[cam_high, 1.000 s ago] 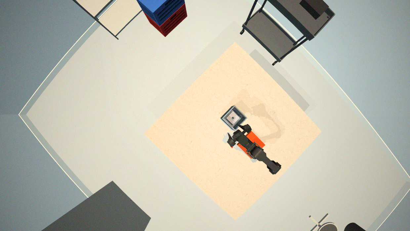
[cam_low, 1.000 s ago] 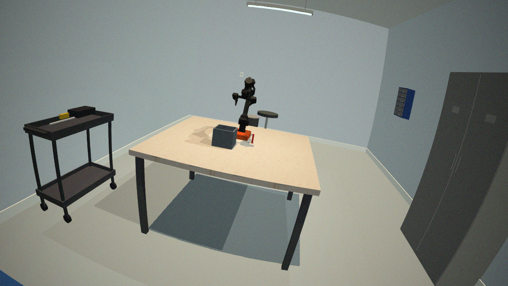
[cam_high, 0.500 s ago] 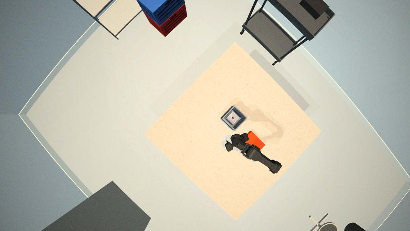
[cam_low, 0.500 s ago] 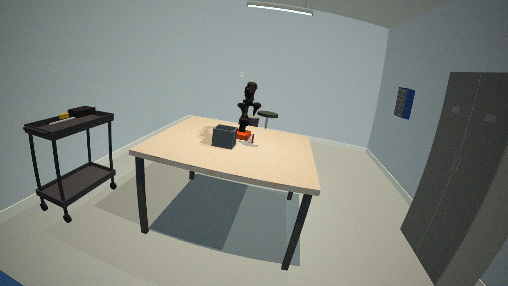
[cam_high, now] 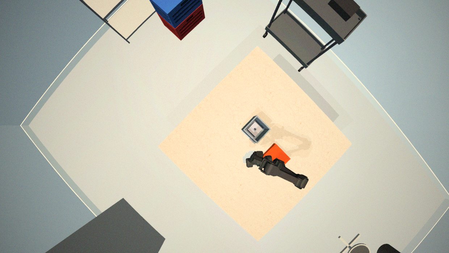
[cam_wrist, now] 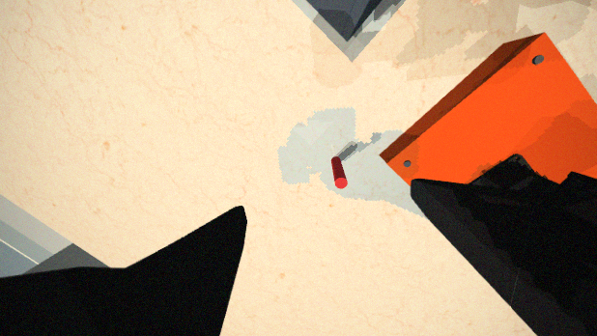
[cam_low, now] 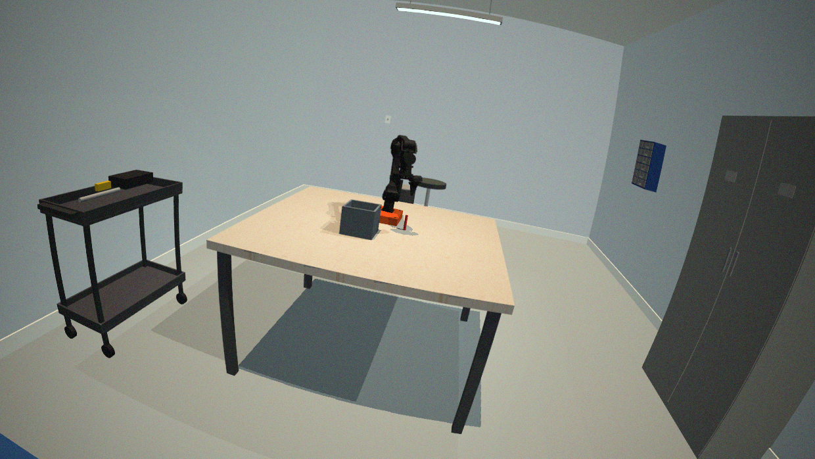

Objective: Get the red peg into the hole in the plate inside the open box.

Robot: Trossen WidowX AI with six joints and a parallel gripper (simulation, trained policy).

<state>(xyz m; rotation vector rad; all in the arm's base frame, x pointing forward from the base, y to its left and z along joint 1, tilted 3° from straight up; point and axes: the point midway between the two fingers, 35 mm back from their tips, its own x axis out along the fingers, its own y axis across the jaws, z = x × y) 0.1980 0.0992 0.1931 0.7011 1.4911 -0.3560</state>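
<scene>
Right now the red peg is 160 mm below my gripper tip, 40 mm behind it and 20 mm to the left of it. The rest, counted from my gripper tip: pale plate (180 mm to the right, 150 mm below, 140 mm ahead).
</scene>
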